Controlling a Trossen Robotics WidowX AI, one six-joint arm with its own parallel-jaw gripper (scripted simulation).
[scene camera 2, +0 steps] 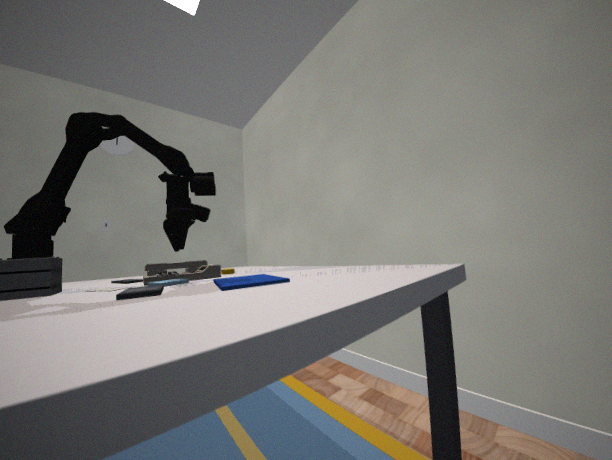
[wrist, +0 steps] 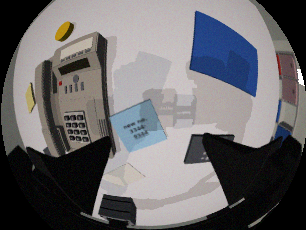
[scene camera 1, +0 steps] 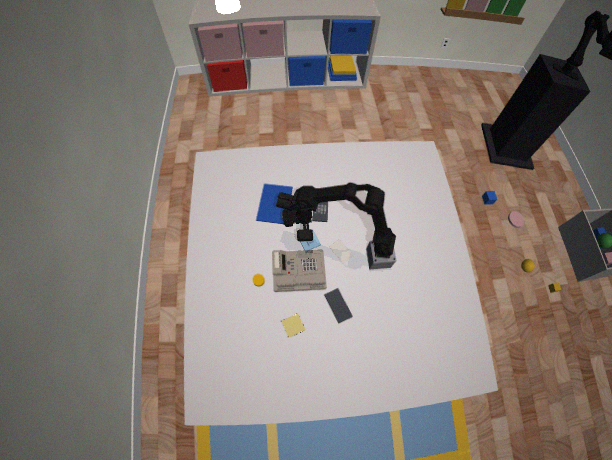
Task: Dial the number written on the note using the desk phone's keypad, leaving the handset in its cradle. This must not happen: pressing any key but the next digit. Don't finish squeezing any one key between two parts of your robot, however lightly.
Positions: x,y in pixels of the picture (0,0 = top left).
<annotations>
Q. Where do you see a blue book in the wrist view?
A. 218,51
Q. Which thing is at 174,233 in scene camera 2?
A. The gripper.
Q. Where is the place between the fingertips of the gripper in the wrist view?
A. At 157,140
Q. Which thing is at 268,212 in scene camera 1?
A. A blue book.
</annotations>
